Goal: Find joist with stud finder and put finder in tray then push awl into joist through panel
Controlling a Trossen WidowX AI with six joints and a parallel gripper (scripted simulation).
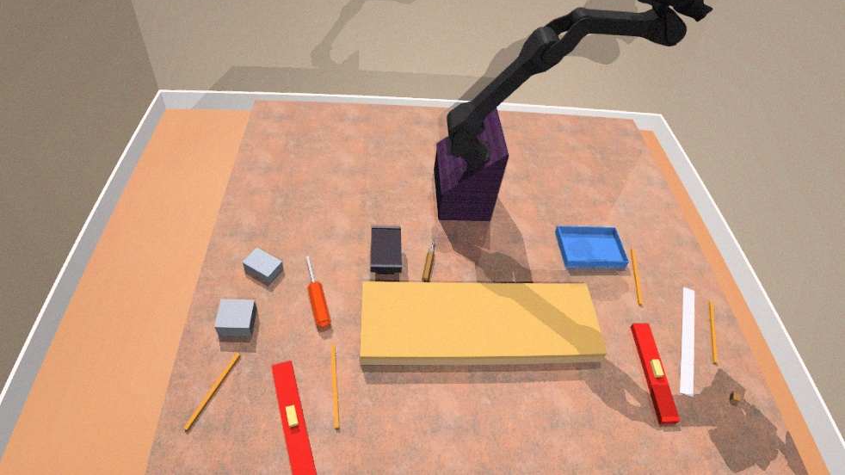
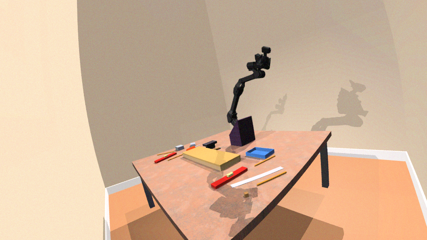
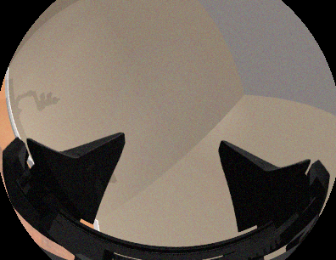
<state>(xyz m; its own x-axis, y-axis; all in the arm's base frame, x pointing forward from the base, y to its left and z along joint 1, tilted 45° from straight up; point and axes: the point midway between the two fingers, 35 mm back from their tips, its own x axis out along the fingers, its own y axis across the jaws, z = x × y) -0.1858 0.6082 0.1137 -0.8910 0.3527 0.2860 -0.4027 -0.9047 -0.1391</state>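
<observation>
Right now the stud finder is 370 mm ahead of my gripper tip, 560 mm to the right of it and 700 mm below it. The rest, counted from my gripper tip: white strip 550 mm ahead, 160 mm to the left, 720 mm below; blue tray 300 mm ahead, 30 mm to the right, 700 mm below; awl 360 mm ahead, 450 mm to the right, 710 mm below.
</observation>
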